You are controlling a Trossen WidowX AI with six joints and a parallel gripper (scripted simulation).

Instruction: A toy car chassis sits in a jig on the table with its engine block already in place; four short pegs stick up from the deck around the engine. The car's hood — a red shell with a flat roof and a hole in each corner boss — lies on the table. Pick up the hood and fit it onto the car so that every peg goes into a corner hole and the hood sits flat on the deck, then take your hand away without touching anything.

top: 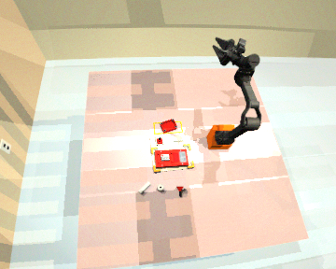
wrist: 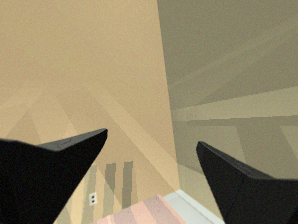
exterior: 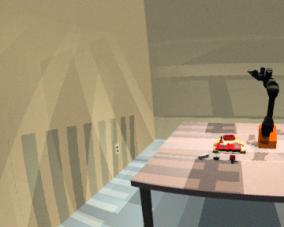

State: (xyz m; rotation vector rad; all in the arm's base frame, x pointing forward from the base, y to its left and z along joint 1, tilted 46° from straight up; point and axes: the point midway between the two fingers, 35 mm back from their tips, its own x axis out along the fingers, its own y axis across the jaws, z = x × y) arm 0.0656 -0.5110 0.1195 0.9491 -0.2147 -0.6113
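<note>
The red hood is 56 cm below my gripper tip, 19 cm ahead of it and 15 cm to the left of it. From my gripper tip the other things lie so: wheel (56 cm below, 55 cm to the left, 27 cm ahead); then jig (56 cm below, 35 cm to the left, 19 cm ahead); then grey engine block (54 cm below, 38 cm to the left, 23 cm ahead).
</note>
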